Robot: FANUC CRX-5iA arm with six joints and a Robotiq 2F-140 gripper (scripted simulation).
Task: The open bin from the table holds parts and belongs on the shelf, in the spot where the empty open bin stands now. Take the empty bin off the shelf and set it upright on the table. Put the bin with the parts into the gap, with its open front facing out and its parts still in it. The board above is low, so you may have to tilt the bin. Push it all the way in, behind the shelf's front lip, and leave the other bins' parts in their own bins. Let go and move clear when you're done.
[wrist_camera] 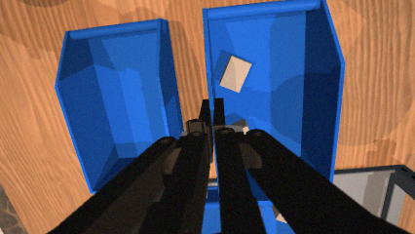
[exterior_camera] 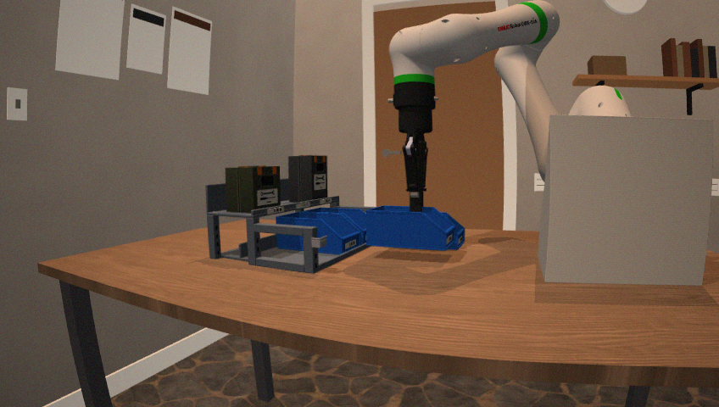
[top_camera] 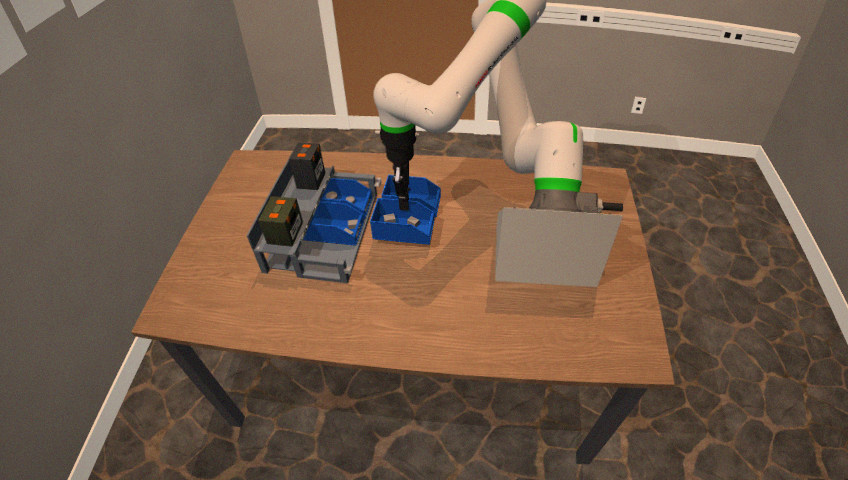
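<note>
The tan part is 60 mm below my hand, 30 mm behind it and 20 mm to the left of it. The rest, counted from my hand: black box 310 mm ahead, 70 mm to the right, 60 mm above; grey shelf 250 mm ahead, 50 mm to the left, 40 mm below.
</note>
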